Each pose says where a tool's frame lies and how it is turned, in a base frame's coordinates. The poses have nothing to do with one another.
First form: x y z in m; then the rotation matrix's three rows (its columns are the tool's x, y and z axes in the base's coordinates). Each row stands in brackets.
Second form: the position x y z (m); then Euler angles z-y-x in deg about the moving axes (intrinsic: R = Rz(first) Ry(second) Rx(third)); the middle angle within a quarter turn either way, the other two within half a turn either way. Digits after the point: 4 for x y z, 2 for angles.
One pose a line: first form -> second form
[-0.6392 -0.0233 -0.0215], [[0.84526 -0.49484 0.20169], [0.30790 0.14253 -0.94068], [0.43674 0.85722 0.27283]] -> -0.6392 -0.0233 -0.0215 20.02 -25.90 72.34
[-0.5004 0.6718 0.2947], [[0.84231 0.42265 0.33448], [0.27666 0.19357 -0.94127], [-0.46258 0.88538 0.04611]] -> -0.5004 0.6718 0.2947 18.18 27.55 87.02
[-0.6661 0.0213 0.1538], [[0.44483 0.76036 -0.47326], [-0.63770 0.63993 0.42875], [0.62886 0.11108 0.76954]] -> -0.6661 0.0213 0.1538 -55.10 -38.97 8.21
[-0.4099 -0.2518 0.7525], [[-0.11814 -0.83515 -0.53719], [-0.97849 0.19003 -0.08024], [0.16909 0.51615 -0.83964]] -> -0.4099 -0.2518 0.7525 -96.88 -9.74 148.42
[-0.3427 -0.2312 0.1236], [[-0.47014 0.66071 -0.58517], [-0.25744 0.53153 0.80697], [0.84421 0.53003 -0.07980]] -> -0.3427 -0.2312 0.1236 -151.30 -57.59 98.56
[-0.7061 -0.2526 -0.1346], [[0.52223 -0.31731 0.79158], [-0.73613 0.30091 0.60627], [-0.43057 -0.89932 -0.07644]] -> -0.7061 -0.2526 -0.1346 -54.65 25.50 -94.86
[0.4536 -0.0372 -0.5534], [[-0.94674 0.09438 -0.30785], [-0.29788 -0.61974 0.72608], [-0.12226 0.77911 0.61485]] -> 0.4536 -0.0372 -0.5534 -162.53 7.02 51.72
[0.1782 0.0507 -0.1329], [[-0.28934 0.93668 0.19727], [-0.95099 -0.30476 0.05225], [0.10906 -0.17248 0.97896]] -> 0.1782 0.0507 -0.1329 -106.92 -6.26 -9.99
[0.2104 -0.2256 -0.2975], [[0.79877 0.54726 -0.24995], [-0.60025 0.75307 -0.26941], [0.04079 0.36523 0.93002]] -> 0.2104 -0.2256 -0.2975 -36.92 -2.34 21.44
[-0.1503 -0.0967 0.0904], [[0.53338 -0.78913 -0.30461], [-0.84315 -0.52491 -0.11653], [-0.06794 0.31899 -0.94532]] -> -0.1503 -0.0967 0.0904 -57.68 3.90 161.35
